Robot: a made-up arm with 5 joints.
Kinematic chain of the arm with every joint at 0, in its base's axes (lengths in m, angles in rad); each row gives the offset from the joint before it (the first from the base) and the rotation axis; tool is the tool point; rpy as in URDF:
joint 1: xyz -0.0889 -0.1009 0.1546 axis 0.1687 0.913 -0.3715
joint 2: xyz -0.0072 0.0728 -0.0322 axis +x
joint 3: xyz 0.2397 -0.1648 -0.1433 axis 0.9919 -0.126 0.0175
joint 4: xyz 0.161 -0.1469 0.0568 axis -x
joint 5: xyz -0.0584 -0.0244 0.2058 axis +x
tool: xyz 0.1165 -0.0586 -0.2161 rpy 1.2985 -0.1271 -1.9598
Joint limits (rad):
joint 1: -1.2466..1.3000
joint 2: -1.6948..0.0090
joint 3: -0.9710..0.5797
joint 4: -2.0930..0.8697
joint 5: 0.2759..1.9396
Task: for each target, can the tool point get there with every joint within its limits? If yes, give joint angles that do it. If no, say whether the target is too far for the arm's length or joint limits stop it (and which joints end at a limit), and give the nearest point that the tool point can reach.
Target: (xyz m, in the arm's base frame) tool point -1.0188 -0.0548 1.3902
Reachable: no: too far | nearest point -0.4598 -0.0238 0.8171 | short by 0.801 m
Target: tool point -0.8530 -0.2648 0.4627
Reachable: no: joint limits stop it (at a limit: joint 1, joint 2, joint 3, joint 5) | nearest point -0.4797 0.0249 0.7931 | short by 0.577 m
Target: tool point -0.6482 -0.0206 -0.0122
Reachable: no: joint limits stop it (at a limit: joint 1, joint 3, joint 4) | nearest point -0.2068 -0.1349 -0.3564 | short by 0.571 m
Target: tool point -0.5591 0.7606 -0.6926
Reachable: no: too far | nearest point -0.1824 -0.0606 -0.3724 | short by 0.959 m
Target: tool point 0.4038 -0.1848 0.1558
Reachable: yes | joints 0.5005 -1.2306 0.2234 -0.5659 1.1238
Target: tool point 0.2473 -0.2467 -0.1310
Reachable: yes | joints 0.5795 -0.4598 -0.3374 0.3344 1.1971
